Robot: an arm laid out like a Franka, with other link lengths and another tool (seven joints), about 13 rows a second.
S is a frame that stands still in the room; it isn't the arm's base.
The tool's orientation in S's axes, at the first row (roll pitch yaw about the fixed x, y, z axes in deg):
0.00, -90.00, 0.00
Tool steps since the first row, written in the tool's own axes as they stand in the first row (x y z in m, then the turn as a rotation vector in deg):
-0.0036, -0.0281, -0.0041, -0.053, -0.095, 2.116
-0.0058, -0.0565, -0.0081, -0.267, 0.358, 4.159
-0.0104, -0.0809, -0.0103, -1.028, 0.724, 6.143
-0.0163, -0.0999, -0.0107, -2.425, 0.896, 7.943
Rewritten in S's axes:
0.0041, -0.0281, -0.0036, -2.116, -0.095, -0.053
0.0081, -0.0565, -0.0058, -4.159, 0.358, -0.267
0.0103, -0.0809, -0.0104, -6.143, 0.724, -1.028
0.0107, -0.0999, -0.0163, -7.943, 0.896, -2.425

